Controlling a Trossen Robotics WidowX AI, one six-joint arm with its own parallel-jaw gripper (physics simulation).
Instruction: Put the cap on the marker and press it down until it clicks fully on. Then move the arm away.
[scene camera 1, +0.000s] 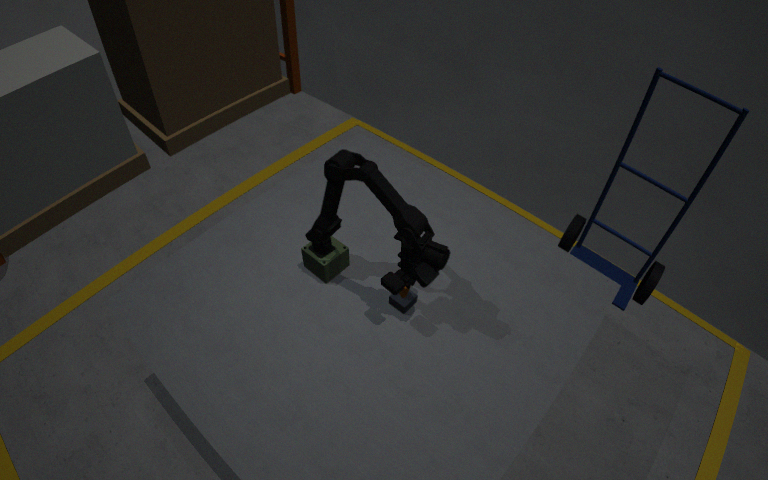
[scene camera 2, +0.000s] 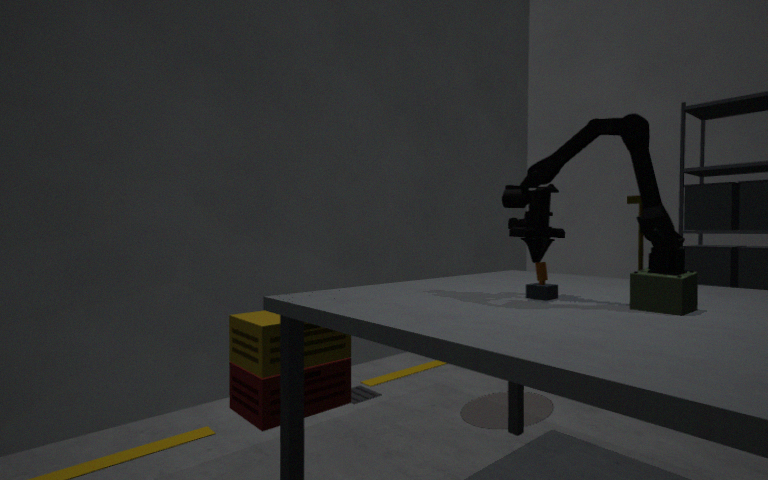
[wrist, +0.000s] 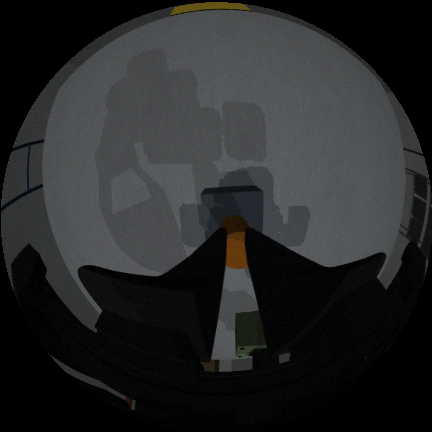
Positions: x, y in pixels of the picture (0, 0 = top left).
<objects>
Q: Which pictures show the gripper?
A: Scene camera 1, scene camera 2 and the wrist view: all of them.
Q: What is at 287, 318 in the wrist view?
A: The gripper.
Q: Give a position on a dark square block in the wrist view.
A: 246, 201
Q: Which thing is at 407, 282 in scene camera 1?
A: The gripper.
</objects>
